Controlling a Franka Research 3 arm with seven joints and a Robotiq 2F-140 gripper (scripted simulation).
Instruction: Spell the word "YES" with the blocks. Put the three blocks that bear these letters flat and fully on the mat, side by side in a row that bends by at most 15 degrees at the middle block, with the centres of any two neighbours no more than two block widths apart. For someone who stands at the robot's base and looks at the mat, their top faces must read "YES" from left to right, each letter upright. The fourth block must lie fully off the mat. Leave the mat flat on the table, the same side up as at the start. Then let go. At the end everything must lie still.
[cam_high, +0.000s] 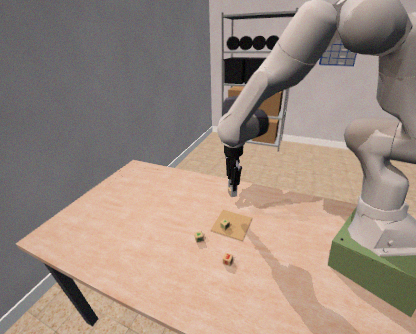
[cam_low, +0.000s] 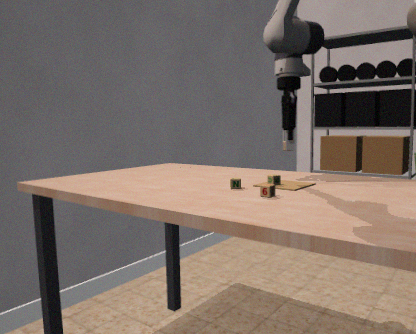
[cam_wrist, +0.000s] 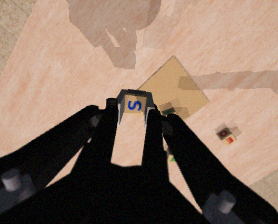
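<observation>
My gripper is now 2 cm past the tan mat, 8 cm to the right of it and 13 cm above it. From my hand the other things lie so: green N block: 9 cm ahead, 20 cm to the left, 12 cm below; then S block: 2 cm below; then Y block: 1 cm ahead, 11 cm to the left, 12 cm below.
</observation>
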